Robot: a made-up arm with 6 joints. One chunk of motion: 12 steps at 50 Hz.
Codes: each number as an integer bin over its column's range. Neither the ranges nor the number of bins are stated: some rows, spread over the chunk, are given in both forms.
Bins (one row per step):
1: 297 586 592 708 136 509
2: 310 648 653 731 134 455
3: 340 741 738 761 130 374
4: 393 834 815 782 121 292
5: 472 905 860 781 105 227
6: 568 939 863 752 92 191
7: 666 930 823 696 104 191
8: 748 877 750 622 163 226
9: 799 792 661 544 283 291
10: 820 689 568 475 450 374
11: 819 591 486 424 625 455
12: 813 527 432 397 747 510
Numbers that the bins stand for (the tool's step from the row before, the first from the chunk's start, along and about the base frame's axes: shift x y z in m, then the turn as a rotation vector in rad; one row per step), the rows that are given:
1: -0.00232 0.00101 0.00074 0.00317 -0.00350 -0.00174
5: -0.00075 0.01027 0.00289 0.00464 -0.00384 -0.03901
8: 0.00174 0.00946 0.00201 0.00145 -0.00321 -0.03914
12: 0.00232 -0.00070 -0.00054 -0.00305 0.00323 -0.00161
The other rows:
2: -0.00221 0.00281 0.00123 0.00363 -0.00352 -0.00888
3: -0.00194 0.00551 0.00191 0.00424 -0.00357 -0.01958
4: -0.00146 0.00821 0.00253 0.00466 -0.00367 -0.03042
6: 0.00012 0.01126 0.00291 0.00406 -0.00399 -0.04376
7: 0.00100 0.01100 0.00259 0.00293 -0.00385 -0.04376
9: 0.00220 0.00699 0.00129 -0.00011 -0.00188 -0.03055
10: 0.00239 0.00400 0.00055 -0.00149 -0.00005 -0.01958
11: 0.00238 0.00116 -0.00011 -0.00251 0.00188 -0.00888

